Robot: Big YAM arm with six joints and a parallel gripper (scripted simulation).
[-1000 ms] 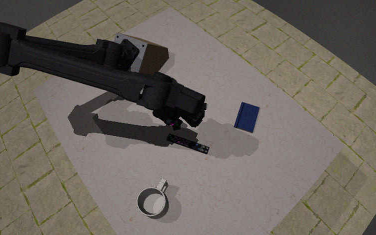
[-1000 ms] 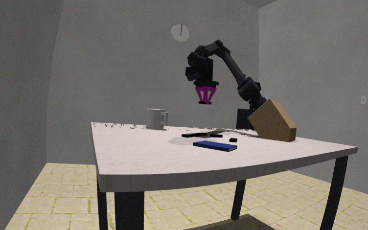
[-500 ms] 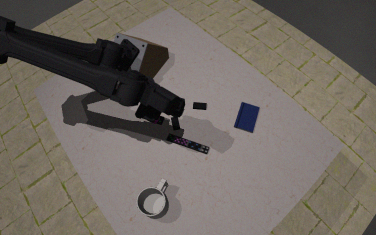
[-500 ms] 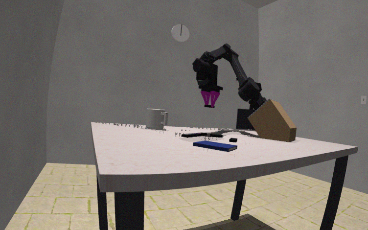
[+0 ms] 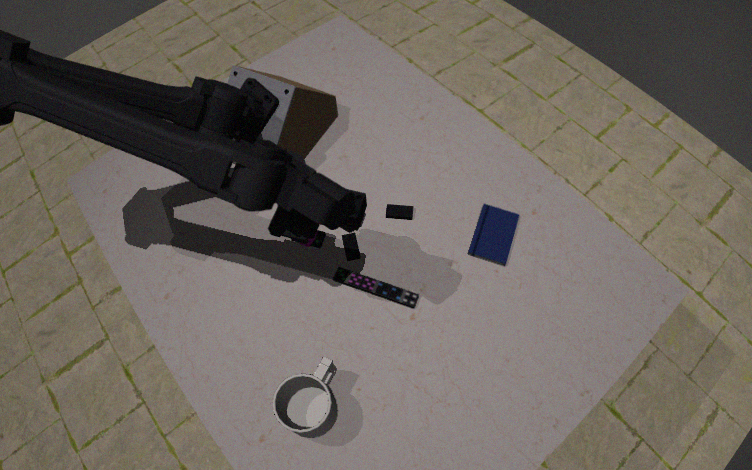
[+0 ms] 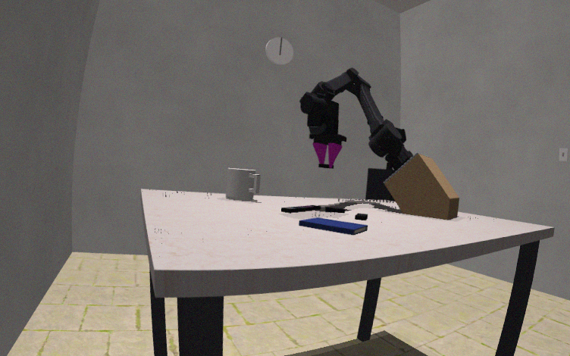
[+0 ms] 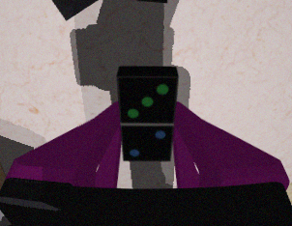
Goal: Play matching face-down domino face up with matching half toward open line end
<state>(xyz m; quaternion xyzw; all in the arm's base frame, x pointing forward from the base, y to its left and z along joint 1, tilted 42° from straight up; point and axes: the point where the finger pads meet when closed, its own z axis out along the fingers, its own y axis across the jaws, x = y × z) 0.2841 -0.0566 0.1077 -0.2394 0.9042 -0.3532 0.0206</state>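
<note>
The domino lies right at my hand. The rest, counted from my hand: blue book 210 mm ahead, 280 mm to the left, 130 mm below; mug 180 mm ahead, 200 mm to the right, 90 mm below.
</note>
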